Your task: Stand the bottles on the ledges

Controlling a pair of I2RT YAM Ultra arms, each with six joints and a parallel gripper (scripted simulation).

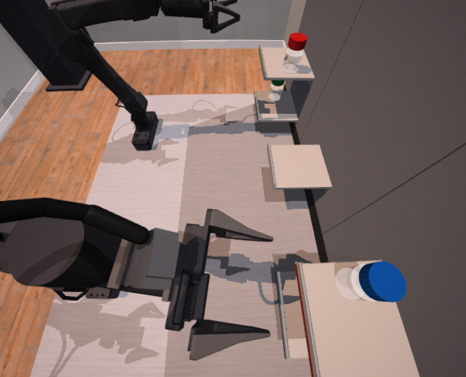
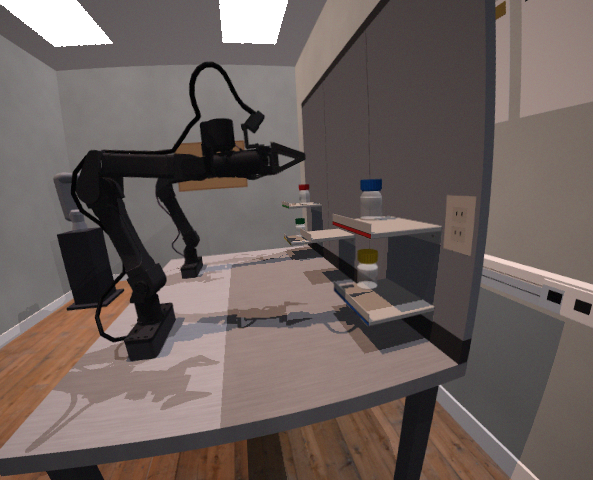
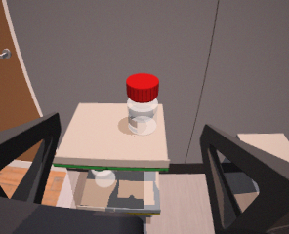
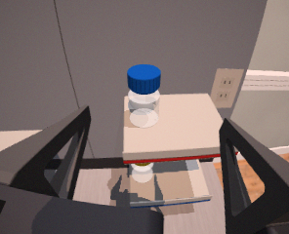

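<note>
My left gripper is now 200 mm short of the red-capped bottle and 130 mm above it. Round my left hand: grey wall panel (300 mm ahead, 330 mm to the right, 20 mm below); blue-capped bottle (210 mm ahead, 680 mm to the right, 130 mm below); green-capped bottle (190 mm ahead, 100 mm to the left, 320 mm below).
</note>
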